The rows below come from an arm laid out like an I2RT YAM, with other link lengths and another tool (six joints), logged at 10 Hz.
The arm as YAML. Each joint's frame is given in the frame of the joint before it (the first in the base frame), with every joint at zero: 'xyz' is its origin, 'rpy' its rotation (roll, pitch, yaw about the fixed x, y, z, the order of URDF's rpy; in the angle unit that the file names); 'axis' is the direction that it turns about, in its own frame. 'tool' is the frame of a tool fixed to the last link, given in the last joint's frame.
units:
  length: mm
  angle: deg
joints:
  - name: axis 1
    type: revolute
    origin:
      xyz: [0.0, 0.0, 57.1]
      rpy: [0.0, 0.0, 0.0]
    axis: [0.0, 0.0, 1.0]
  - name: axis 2
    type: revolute
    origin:
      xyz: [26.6, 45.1, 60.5]
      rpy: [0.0, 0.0, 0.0]
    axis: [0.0, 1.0, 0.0]
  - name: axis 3
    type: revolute
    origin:
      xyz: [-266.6, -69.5, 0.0]
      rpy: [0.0, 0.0, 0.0]
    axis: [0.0, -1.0, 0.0]
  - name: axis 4
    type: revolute
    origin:
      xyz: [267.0, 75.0, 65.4]
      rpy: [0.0, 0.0, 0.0]
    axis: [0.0, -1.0, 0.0]
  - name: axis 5
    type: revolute
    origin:
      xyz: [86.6, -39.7, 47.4]
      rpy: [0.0, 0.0, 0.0]
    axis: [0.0, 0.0, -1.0]
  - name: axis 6
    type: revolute
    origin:
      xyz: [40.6, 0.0, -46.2]
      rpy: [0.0, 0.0, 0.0]
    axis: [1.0, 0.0, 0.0]
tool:
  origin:
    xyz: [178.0, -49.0, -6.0]
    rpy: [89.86, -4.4, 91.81]
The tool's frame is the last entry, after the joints.
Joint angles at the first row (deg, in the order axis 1, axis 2, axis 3, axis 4, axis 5, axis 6):
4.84 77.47 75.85 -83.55 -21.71 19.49
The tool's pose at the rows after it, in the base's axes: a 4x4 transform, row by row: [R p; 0 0 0 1], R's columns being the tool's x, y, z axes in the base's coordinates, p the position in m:
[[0.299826 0.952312 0.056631 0.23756], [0.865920 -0.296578 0.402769 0.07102], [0.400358 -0.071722 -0.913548 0.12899], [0 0 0 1]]
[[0.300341 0.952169 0.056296 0.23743], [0.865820 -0.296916 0.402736 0.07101], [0.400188 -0.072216 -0.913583 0.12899], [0 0 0 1]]
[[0.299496 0.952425 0.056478 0.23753], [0.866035 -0.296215 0.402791 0.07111], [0.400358 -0.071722 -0.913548 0.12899], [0 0 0 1]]
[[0.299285 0.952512 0.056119 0.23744], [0.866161 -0.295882 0.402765 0.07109], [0.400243 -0.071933 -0.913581 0.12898], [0 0 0 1]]
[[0.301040 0.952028 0.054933 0.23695], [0.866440 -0.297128 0.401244 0.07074], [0.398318 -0.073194 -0.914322 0.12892], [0 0 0 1]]
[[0.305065 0.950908 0.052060 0.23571], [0.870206 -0.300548 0.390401 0.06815], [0.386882 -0.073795 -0.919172 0.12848], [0 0 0 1]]
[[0.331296 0.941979 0.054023 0.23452], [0.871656 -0.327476 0.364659 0.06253], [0.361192 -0.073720 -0.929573 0.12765], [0 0 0 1]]
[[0.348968 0.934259 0.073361 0.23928], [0.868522 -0.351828 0.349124 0.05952], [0.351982 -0.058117 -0.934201 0.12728], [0 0 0 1]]
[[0.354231 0.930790 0.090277 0.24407], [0.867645 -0.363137 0.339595 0.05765], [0.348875 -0.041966 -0.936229 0.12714], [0 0 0 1]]
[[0.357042 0.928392 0.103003 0.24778], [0.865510 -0.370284 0.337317 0.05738], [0.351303 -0.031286 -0.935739 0.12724], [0 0 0 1]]
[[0.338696 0.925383 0.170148 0.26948], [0.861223 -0.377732 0.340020 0.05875], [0.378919 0.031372 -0.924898 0.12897], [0 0 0 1]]
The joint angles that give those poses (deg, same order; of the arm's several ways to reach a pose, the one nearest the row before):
4.84 77.47 75.85 -83.53 -21.71 19.46
4.84 77.47 75.86 -83.55 -21.71 19.48
4.86 77.47 75.85 -83.53 -21.71 19.46
4.86 77.47 75.85 -83.55 -21.71 19.44
4.86 77.47 75.85 -83.64 -21.63 19.51
4.86 77.47 75.86 -83.90 -20.97 19.62
4.86 77.47 75.86 -84.01 -19.40 21.10
4.86 77.47 75.85 -82.98 -18.37 22.52
4.86 77.47 75.85 -82.04 -17.71 23.16
4.86 77.47 75.85 -81.30 -17.52 23.59
4.86 77.47 75.85 -77.19 -17.34 24.05

